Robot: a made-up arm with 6 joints. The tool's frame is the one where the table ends. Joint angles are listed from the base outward.
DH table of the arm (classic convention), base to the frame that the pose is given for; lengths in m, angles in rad. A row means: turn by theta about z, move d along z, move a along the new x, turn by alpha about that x. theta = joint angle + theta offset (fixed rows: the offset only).
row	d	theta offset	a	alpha
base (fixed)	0	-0.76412	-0.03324	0
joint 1	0.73	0.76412	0.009	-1.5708
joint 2	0	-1.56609	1.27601	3.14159
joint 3	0.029	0.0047	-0.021	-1.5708
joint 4	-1.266	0	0.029	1.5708
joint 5	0.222	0	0.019	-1.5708
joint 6	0.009	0.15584	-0.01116	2.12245
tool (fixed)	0.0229	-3.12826	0	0
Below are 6 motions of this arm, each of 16 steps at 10 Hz.
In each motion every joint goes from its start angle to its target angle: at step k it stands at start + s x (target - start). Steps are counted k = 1, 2, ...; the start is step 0. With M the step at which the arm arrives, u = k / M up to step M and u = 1 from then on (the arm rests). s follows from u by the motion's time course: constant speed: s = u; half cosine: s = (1 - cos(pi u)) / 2; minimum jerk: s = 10 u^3 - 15 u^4 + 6 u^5.
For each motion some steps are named. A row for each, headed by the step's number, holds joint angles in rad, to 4 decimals.
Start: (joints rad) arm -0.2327 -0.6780 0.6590 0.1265 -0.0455 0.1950
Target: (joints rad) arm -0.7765 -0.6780 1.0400 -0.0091 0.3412 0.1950
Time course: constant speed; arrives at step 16
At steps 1, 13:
1: -0.2667 -0.6780 0.6828 0.1180 -0.0213 0.1950
13: -0.6745 -0.6780 0.9686 0.0163 0.2687 0.1950

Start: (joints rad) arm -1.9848 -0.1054 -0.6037 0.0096 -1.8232 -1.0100
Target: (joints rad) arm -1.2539 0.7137 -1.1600 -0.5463 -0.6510 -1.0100
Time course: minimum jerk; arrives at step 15
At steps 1, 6, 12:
1: -1.9828 -0.1032 -0.6052 0.0081 -1.8201 -1.0100
6: -1.7528 0.1546 -0.7803 -0.1669 -1.4511 -1.0100
12: -1.2962 0.6663 -1.1278 -0.5141 -0.7189 -1.0100

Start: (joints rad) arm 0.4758 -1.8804 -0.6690 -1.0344 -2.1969 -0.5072
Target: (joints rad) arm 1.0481 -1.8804 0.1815 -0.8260 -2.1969 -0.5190
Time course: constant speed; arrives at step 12
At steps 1, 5, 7, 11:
1: 0.5235 -1.8804 -0.5981 -1.0170 -2.1969 -0.5082
5: 0.7143 -1.8804 -0.3146 -0.9476 -2.1969 -0.5121
7: 0.8096 -1.8804 -0.1729 -0.9128 -2.1969 -0.5141
11: 1.0004 -1.8804 0.1106 -0.8434 -2.1969 -0.5180

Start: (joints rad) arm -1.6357 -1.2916 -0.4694 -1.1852 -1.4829 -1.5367
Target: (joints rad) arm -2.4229 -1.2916 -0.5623 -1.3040 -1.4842 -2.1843
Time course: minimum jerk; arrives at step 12
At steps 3, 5, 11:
3: -1.7172 -1.2916 -0.4790 -1.1975 -1.4830 -1.6037
5: -1.9086 -1.2916 -0.5016 -1.2264 -1.4834 -1.7612
11: -2.4189 -1.2916 -0.5618 -1.3034 -1.4842 -2.1810

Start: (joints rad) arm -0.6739 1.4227 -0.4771 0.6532 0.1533 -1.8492
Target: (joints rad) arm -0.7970 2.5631 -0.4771 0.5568 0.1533 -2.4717
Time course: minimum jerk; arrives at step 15
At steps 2, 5, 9, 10, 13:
2: -0.6763 1.4446 -0.4771 0.6513 0.1533 -1.8612
5: -0.6997 1.6620 -0.4771 0.6330 0.1533 -1.9798
9: -0.7579 2.2011 -0.4771 0.5874 0.1533 -2.2741
10: -0.7712 2.3238 -0.4771 0.5770 0.1533 -2.3411
13: -0.7946 2.5412 -0.4771 0.5587 0.1533 -2.4597

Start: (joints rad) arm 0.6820 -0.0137 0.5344 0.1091 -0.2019 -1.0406
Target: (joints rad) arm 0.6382 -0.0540 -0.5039 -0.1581 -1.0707 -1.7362
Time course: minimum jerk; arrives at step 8
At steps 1, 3, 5, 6, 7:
1: 0.6813 -0.0143 0.5177 0.1048 -0.2158 -1.0518
3: 0.6699 -0.0248 0.2487 0.0356 -0.4410 -1.2320
5: 0.6503 -0.0429 -0.2182 -0.0846 -0.8316 -1.5448
6: 0.6427 -0.0498 -0.3964 -0.1304 -0.9808 -1.6642
7: 0.6389 -0.0534 -0.4872 -0.1538 -1.0568 -1.7250

